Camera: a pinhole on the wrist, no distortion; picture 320 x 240 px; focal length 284.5 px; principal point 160.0 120.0 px. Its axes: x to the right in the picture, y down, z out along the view. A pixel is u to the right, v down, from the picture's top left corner.
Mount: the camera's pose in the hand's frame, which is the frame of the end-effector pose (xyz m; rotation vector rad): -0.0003 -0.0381 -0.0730 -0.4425 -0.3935 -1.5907
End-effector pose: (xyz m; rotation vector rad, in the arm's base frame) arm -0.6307 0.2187 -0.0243 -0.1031 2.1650 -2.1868
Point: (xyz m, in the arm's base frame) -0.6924 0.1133 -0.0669
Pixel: 178.7 213.4
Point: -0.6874 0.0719 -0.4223
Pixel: outside the picture
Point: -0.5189 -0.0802 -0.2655
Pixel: 130.9 53.8
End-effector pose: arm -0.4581 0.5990 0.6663 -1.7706 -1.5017 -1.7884
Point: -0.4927 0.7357 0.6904
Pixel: outside the picture
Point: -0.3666 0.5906 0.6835
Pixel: 88.4 81.0
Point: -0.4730 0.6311 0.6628
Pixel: 279.7 170.9
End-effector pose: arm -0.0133 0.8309 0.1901 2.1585 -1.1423 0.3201
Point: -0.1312 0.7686 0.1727
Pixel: 74.4 47.1
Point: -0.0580 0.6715 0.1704
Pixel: 142.3 186.2
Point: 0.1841 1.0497 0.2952
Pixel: behind the camera
